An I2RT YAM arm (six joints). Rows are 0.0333 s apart.
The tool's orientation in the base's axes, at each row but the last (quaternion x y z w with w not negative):
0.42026 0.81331 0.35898 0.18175
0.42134 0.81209 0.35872 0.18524
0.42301 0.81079 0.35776 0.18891
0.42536 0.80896 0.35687 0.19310
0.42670 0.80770 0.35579 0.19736
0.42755 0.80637 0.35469 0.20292
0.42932 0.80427 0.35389 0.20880
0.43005 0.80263 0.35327 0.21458
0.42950 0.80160 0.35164 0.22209
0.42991 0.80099 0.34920 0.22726
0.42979 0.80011 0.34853 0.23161
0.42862 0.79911 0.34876 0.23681
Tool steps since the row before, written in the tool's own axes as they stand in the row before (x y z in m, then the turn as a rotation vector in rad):
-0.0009 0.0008 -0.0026 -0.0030 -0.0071 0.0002
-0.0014 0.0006 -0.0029 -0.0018 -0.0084 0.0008
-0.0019 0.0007 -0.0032 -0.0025 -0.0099 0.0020
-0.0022 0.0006 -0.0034 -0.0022 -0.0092 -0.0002
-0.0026 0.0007 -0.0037 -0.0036 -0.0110 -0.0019
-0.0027 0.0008 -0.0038 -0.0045 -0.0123 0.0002
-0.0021 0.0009 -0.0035 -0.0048 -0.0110 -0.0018
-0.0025 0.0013 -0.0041 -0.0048 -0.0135 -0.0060
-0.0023 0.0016 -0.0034 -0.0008 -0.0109 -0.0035
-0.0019 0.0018 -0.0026 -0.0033 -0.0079 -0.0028
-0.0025 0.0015 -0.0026 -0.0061 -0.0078 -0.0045
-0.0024 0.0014 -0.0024 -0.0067 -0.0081 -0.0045
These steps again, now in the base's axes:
-0.0006 -0.0015 0.0023 -0.0021 -0.0051 -0.0054
-0.0006 -0.0021 0.0024 -0.0031 -0.0044 -0.0067
-0.0005 -0.0026 0.0027 -0.0028 -0.0050 -0.0087
-0.0005 -0.0030 0.0027 -0.0039 -0.0054 -0.0067
-0.0005 -0.0034 0.0030 -0.0052 -0.0080 -0.0068
-0.0005 -0.0035 0.0032 -0.0041 -0.0084 -0.0092
-0.0006 -0.0028 0.0031 -0.0045 -0.0089 -0.0069
-0.0006 -0.0032 0.0038 -0.0086 -0.0115 -0.0060
-0.0002 -0.0026 0.0036 -0.0077 -0.0062 -0.0059
0.0002 -0.0019 0.0032 -0.0043 -0.0069 -0.0039
0.0004 -0.0025 0.0030 -0.0039 -0.0098 -0.0025
0.0004 -0.0023 0.0028 -0.0038 -0.0104 -0.0027

